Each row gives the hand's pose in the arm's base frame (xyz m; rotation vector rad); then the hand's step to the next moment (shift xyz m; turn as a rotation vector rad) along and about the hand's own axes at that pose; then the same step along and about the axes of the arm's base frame.
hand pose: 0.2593 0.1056 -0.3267 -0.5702 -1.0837 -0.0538
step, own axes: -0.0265 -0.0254 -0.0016 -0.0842 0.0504 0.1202
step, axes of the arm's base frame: -0.0194 -0.0286 -0.0125 -0.1231 0.0794 -0.0512
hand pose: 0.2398 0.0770 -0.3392 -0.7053 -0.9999 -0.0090
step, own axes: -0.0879 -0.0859 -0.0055 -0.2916 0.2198 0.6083
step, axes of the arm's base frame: -0.0722 -0.0968 -0.0234 -0.5590 0.4151 -0.1362
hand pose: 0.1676 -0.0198 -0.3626 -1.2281 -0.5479 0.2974
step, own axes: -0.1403 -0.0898 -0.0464 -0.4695 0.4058 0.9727
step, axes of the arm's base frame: -0.0985 -0.1361 0.0412 -0.8925 0.6796 -0.2698
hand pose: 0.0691 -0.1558 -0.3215 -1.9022 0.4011 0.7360
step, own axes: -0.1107 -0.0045 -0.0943 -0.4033 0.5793 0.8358
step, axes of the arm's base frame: -0.0519 -0.0882 0.1034 -0.8987 0.4846 -0.3929
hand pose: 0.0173 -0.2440 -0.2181 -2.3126 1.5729 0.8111
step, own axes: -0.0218 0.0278 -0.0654 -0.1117 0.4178 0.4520
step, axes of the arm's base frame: -0.0107 -0.0252 0.0691 -0.5523 0.1371 -0.2599
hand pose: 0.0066 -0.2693 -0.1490 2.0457 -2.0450 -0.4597
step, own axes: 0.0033 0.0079 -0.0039 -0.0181 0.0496 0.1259
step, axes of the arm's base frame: -0.0060 -0.0037 0.0063 -0.0918 0.0261 -0.0976
